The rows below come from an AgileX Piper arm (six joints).
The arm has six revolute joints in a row. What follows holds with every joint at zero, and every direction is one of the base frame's.
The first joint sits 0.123 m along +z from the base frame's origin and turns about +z.
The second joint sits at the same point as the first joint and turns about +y.
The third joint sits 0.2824 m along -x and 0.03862 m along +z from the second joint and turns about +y.
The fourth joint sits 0.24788 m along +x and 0.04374 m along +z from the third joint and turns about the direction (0.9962, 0, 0.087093).
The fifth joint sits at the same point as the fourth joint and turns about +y.
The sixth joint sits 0.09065 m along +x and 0.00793 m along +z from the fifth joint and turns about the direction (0.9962, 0, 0.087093).
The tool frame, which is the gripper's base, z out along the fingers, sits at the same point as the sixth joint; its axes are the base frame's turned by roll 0, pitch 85.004 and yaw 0 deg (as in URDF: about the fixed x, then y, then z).
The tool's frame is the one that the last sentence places.
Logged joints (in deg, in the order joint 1, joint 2, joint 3, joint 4, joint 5, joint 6), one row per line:
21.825 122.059 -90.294 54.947 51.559 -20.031
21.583 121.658 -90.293 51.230 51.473 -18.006
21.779 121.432 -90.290 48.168 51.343 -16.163
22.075 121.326 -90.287 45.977 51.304 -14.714
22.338 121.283 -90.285 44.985 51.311 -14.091
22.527 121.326 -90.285 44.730 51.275 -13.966
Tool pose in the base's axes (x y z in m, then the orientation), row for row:
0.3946 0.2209 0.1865 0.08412 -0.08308 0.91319 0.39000
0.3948 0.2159 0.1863 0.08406 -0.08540 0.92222 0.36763
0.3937 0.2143 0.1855 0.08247 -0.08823 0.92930 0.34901
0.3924 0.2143 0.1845 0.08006 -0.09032 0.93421 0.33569
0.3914 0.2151 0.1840 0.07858 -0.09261 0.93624 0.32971
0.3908 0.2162 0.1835 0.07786 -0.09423 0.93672 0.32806
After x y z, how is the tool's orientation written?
As a quaternion, w x y z.
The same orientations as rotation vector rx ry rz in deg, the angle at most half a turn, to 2 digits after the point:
-14.20 156.11 66.67
-14.60 157.66 62.85
-15.10 159.02 59.72
-15.48 160.09 57.53
-15.88 160.58 56.55
-16.17 160.73 56.29

